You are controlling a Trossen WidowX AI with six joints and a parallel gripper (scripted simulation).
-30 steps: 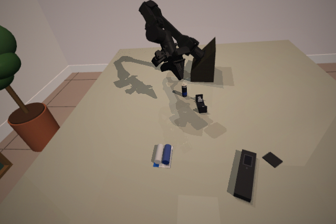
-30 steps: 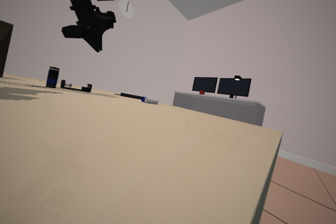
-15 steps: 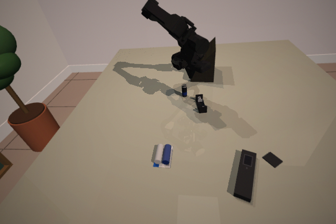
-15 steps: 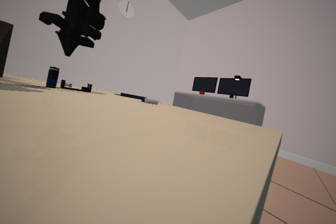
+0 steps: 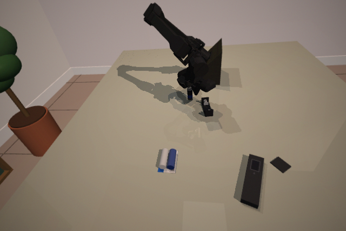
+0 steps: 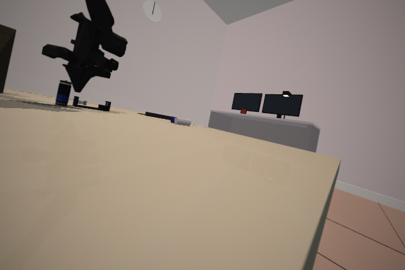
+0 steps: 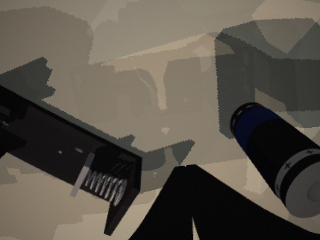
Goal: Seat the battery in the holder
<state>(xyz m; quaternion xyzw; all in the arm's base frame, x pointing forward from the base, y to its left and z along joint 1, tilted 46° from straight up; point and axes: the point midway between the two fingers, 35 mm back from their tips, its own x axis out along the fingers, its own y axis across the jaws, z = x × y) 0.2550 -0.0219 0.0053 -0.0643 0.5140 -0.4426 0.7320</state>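
The battery is 3 cm behind my gripper tip, 3 cm to the right of it and 1 cm below it. The rest, counted from my gripper tip: long black box: 36 cm ahead, 23 cm to the left, 3 cm below; then small black plate: 28 cm ahead, 32 cm to the left, 4 cm below.
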